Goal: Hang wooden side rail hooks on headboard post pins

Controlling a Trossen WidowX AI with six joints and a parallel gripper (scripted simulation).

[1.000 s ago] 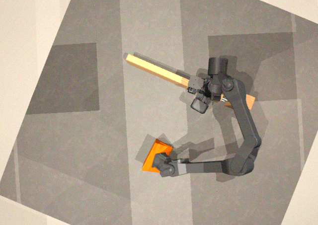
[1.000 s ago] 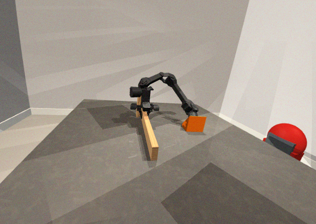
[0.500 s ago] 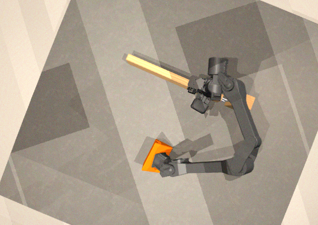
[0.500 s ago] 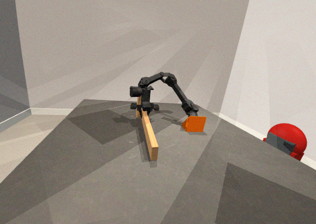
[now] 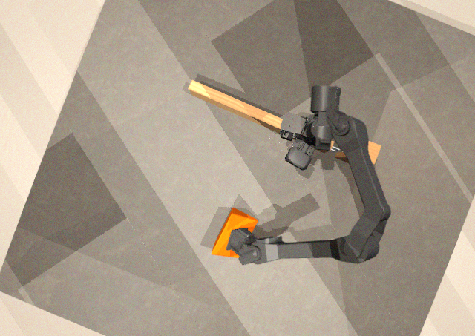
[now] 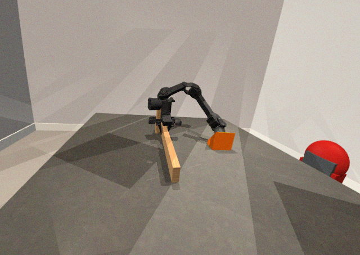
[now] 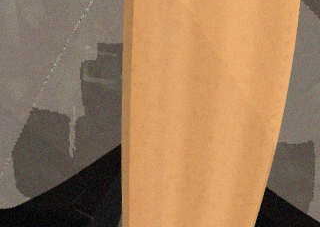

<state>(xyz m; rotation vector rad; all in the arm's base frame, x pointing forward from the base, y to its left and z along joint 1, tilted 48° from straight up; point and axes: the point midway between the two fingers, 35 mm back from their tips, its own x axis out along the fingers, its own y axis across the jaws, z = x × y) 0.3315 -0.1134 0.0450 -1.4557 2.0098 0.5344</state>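
The wooden headboard post lies 140 mm to the right of my gripper tip and 50 mm above it.
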